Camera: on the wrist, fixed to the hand. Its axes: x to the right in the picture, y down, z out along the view.
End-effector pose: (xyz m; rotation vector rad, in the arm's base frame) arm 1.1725 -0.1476 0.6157 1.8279 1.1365 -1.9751
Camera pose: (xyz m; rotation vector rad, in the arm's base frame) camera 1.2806 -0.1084 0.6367 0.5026 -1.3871 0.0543
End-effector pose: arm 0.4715 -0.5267 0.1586 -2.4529 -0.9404 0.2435
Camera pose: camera 0.5059 -0.6086 0.2345 0.8298 -2.3996 -1.1366
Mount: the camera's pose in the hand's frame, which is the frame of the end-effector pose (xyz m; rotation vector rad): -0.0281 0.0334 -0.1084 0.0600 0.5714 -3.0126
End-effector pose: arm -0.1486 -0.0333 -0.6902 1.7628 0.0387 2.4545
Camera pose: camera -0.2450 -0.0643 -0.7485 -0.3033 1.2923 0.1723
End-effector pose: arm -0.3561 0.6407 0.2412 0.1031 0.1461 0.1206
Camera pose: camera -0.4038 0.6802 0.1421 -0.1835 0.7157 -2.8851
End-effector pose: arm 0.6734 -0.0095 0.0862 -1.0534 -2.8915 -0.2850
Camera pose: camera 0.7147 -0.0228 0.1947 2.7425 -1.0888 -0.2188
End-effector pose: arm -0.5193 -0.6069 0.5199 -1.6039 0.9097 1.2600
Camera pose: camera -0.5199 -0.7193 0.5517 -1.1558 -1.3011 -1.3276
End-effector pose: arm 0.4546 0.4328 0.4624 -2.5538 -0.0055 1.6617
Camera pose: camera 0.5405 0.3896 0.5289 -0.3073 -1.8968 -0.4302
